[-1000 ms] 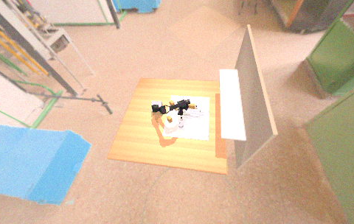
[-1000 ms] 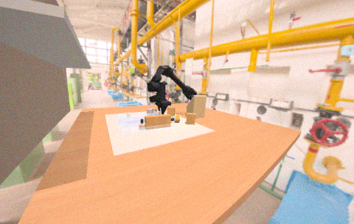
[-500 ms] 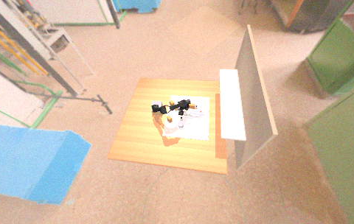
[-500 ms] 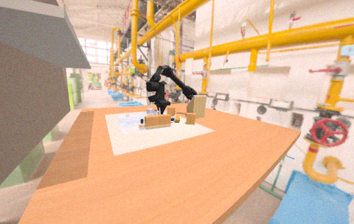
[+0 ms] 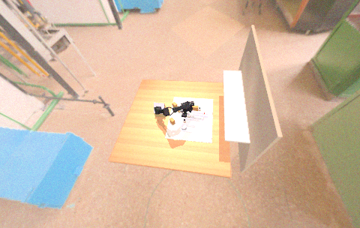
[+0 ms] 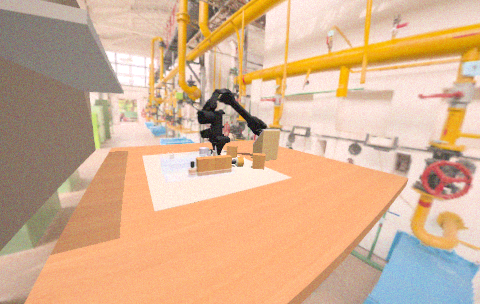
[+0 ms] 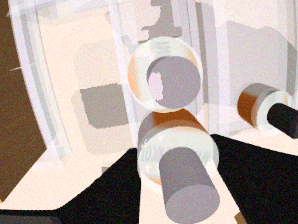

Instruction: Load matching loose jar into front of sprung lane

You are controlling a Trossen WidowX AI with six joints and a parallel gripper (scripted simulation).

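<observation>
My gripper tip is now 6 cm short of the white mat, 1 cm to the left of it and 5 cm above it.
</observation>
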